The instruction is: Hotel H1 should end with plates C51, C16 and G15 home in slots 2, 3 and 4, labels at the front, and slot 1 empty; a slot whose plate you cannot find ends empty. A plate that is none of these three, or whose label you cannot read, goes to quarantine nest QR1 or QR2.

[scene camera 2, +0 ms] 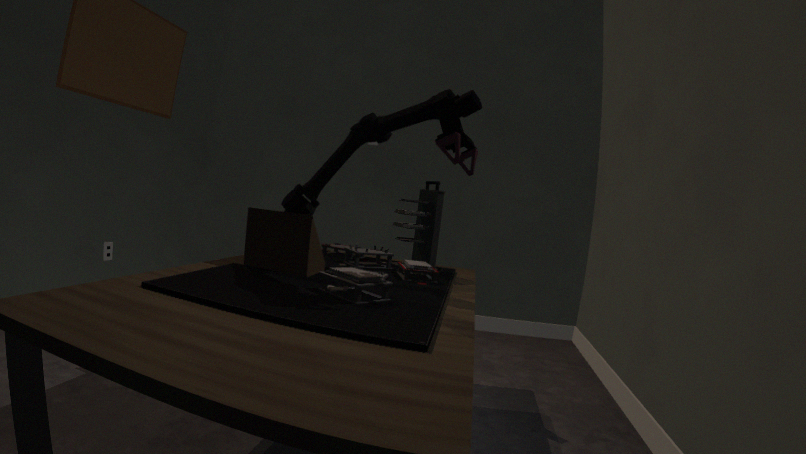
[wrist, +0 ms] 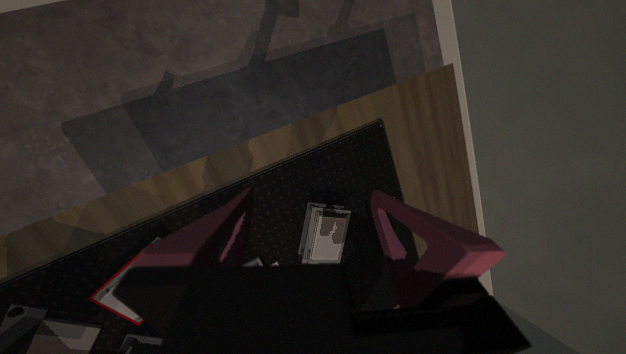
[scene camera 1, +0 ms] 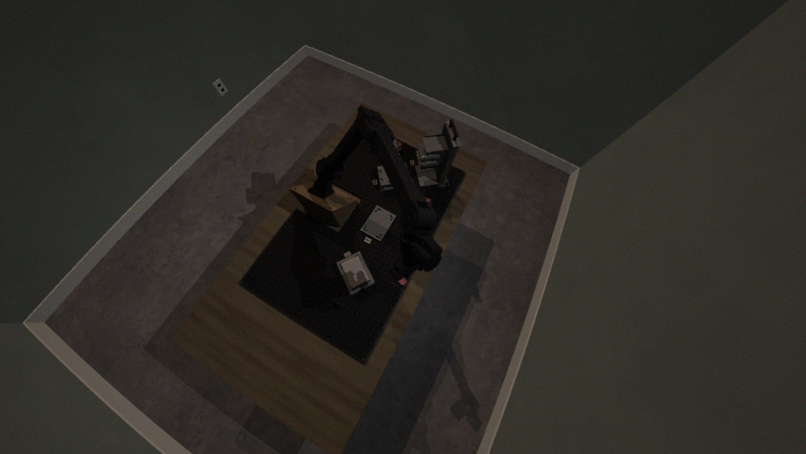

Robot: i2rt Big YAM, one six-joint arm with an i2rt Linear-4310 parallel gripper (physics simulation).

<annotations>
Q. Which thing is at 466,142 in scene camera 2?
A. My gripper.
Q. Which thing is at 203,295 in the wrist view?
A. My gripper.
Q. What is my gripper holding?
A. Nothing.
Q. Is my gripper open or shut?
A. Open.
</annotations>
